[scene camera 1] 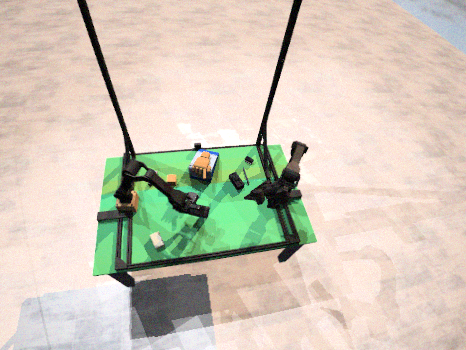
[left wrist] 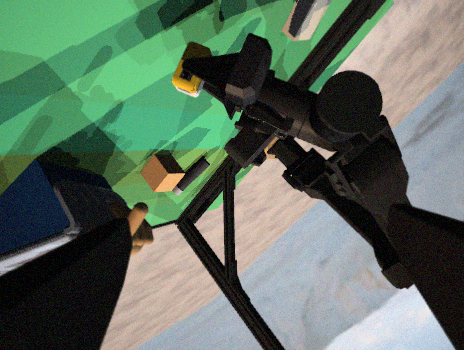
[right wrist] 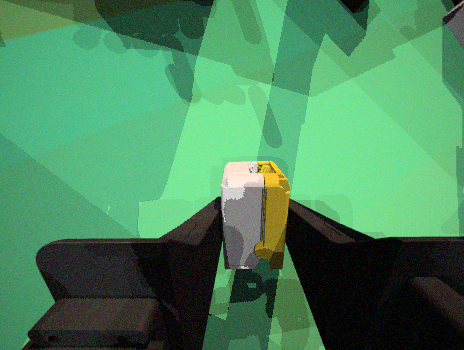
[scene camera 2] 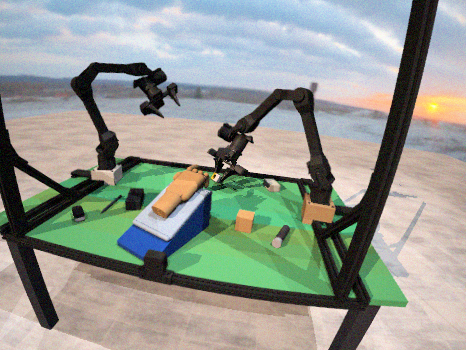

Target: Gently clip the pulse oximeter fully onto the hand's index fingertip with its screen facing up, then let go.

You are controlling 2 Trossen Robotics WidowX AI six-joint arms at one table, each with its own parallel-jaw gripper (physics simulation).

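Frame: origin at the left arm's base, x ahead, y down, z left, level; millimetres.
Seen in the pictures: left gripper, fingertip midpoint: point(scene camera 1: 247, 195) point(left wrist: 259, 224) point(scene camera 2: 171, 111); right gripper, fingertip midpoint: point(left wrist: 186, 69) point(right wrist: 250, 203) point(scene camera 2: 216, 180); left arm's base, link origin: point(scene camera 2: 106, 167); right arm's base, link origin: point(scene camera 1: 125, 198) point(left wrist: 280, 143) point(scene camera 2: 319, 200).
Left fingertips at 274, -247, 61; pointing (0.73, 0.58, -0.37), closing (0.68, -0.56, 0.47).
Observation:
Pixels of each thing's middle, then the offset from my left fingertips to it, as dx, dy, dz.
- yellow-and-white pulse oximeter, body centre: point(right wrist: 252, 214) point(left wrist: 193, 69) point(scene camera 2: 217, 178) +210, +243, -121
- orange block, body centre: point(left wrist: 163, 173) point(scene camera 2: 244, 221) point(scene camera 1: 171, 180) +291, +281, -385
- dark cylinder, body centre: point(left wrist: 190, 176) point(scene camera 2: 281, 235) +397, +293, -445
- black box, body centre: point(scene camera 2: 135, 198) point(scene camera 1: 236, 180) -91, +289, -254
- pen, body centre: point(scene camera 2: 111, 203) -171, +302, -281
- small black item, body centre: point(scene camera 2: 78, 213) -242, +290, -381
- pale block, body centre: point(left wrist: 307, 14) point(scene camera 2: 271, 185) point(scene camera 1: 157, 240) +463, +291, -45
The yellow-and-white pulse oximeter point(scene camera 2: 216, 177) point(left wrist: 192, 86) point(right wrist: 242, 220) is between the fingertips of my right gripper point(scene camera 1: 206, 212) point(right wrist: 250, 203), which is shut on it. The tan hand point(scene camera 1: 202, 162) point(scene camera 2: 177, 192) point(left wrist: 137, 217) lies on the blue wedge point(scene camera 2: 192, 227) point(left wrist: 25, 210) with its white top. In scene camera 1 the right gripper is below the fingertips in the picture, apart from them. I cannot tell which way the screen faces. My left gripper point(scene camera 1: 252, 199) point(scene camera 2: 170, 110) is open and empty, raised above the table. Its left finger hides part of the hand in the left wrist view.
An orange block point(scene camera 1: 171, 178) point(scene camera 2: 244, 221) point(left wrist: 162, 172) and a dark cylinder point(scene camera 2: 281, 236) point(left wrist: 192, 175) lie beside the wedge. A black box point(scene camera 1: 236, 180) point(scene camera 2: 134, 199), a pen point(scene camera 2: 111, 203) and a small black item point(scene camera 2: 78, 213) lie on its other side. A pale block point(scene camera 1: 157, 240) point(scene camera 2: 272, 185) lies farther off.

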